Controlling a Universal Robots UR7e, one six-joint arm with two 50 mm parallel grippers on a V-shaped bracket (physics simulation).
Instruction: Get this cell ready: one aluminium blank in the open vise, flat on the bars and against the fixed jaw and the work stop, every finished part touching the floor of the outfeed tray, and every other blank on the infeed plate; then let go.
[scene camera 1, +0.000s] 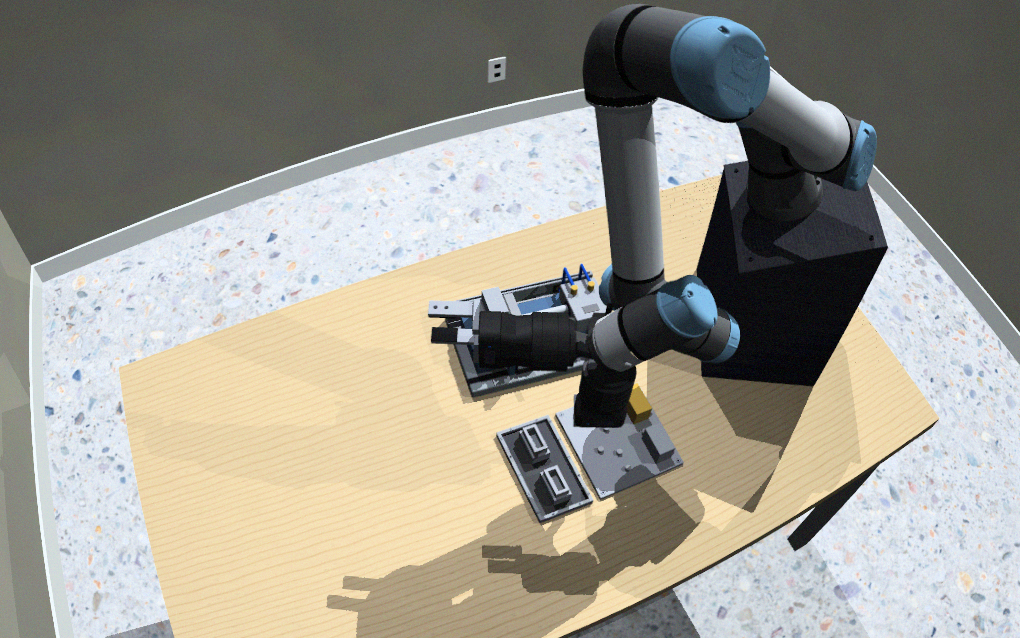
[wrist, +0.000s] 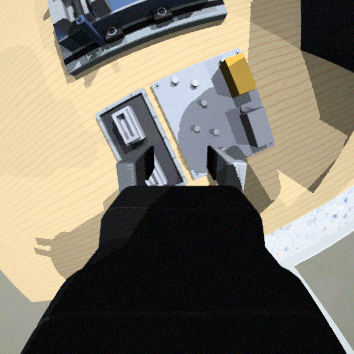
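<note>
A vise cylinder block (scene camera 1: 584, 297) is in view, as is a yellow block (wrist: 235, 70).
</note>
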